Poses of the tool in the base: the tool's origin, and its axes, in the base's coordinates. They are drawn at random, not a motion.
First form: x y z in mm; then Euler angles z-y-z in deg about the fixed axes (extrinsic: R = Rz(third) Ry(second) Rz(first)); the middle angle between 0 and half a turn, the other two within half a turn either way.
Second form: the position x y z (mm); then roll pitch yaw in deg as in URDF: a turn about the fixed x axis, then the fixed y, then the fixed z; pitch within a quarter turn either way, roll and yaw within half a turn. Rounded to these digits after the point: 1 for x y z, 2 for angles.
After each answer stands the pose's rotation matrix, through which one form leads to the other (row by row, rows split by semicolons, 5 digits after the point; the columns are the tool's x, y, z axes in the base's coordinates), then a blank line. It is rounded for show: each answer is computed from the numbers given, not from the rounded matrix.
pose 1, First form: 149.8, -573.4, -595.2, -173.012, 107.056, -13.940
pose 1, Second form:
149.8, -573.4, -595.2, -158.37, -71.61, -36.62
0.25324 -0.27375 0.92786; -0.18821 -0.95474 -0.23031; 0.94892 -0.11631 -0.29331

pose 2, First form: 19.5, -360.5, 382.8, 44.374, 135.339, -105.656
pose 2, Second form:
19.5, -360.5, 382.8, 145.35, 30.16, 20.36
0.81059 0.55404 -0.18969; 0.30083 -0.67186 -0.67683; -0.50243 0.49157 -0.71128

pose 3, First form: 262.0, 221.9, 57.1, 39.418, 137.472, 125.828
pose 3, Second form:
262.0, 221.9, 57.1, 149.78, 31.48, -102.29
-0.18157 -0.90027 -0.39567; -0.83327 -0.07281 0.54805; -0.52219 0.42921 -0.73695

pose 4, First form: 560.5, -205.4, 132.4, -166.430, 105.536, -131.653
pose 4, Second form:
560.5, -205.4, 132.4, -139.84, -69.48, -173.68
-0.34836 -0.68456 -0.64033; -0.03860 0.69302 -0.71988; 0.93657 -0.22606 -0.26784

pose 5, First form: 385.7, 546.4, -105.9, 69.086, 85.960, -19.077
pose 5, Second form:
385.7, 546.4, -105.9, 85.68, 20.86, 69.38
0.32907 0.05447 0.94273; 0.87460 0.35887 -0.32603; -0.35608 0.93180 0.07045

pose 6, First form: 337.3, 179.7, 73.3, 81.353, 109.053, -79.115
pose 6, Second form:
337.3, 179.7, 73.3, 109.26, 8.17, 13.73
0.96158 0.20859 0.17849; 0.23489 -0.28853 -0.92821; -0.14211 0.93447 -0.32644

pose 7, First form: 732.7, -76.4, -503.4, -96.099, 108.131, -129.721
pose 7, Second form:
732.7, -76.4, -503.4, -108.23, -5.80, 142.18
-0.78594 0.11602 -0.60732; 0.61000 0.30590 -0.73097; 0.10097 -0.94497 -0.31119

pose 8, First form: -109.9, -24.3, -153.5, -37.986, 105.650, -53.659
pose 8, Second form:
-109.9, -24.3, -153.5, -114.47, 49.37, -162.72
-0.62176 0.53648 0.57062; -0.19346 0.60079 -0.77564; -0.75894 -0.59265 -0.26976

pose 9, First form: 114.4, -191.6, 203.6, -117.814, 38.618, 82.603
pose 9, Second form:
114.4, -191.6, 203.6, -35.24, -16.93, -29.80
0.83017 0.55169 0.08035; -0.47540 0.62523 0.61893; 0.29122 -0.55202 0.78132

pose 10, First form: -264.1, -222.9, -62.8, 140.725, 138.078, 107.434
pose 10, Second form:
-264.1, -222.9, -62.8, 150.38, -31.14, 155.14
-0.77653 0.59744 -0.20017; 0.35986 0.68131 0.63743; 0.51720 0.42295 -0.74406

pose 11, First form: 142.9, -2.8, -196.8, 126.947, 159.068, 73.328
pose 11, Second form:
142.9, -2.8, -196.8, 163.00, -12.40, 128.24
-0.60453 0.78996 0.10250; 0.76709 0.54263 0.34224; 0.21474 0.28552 -0.93401

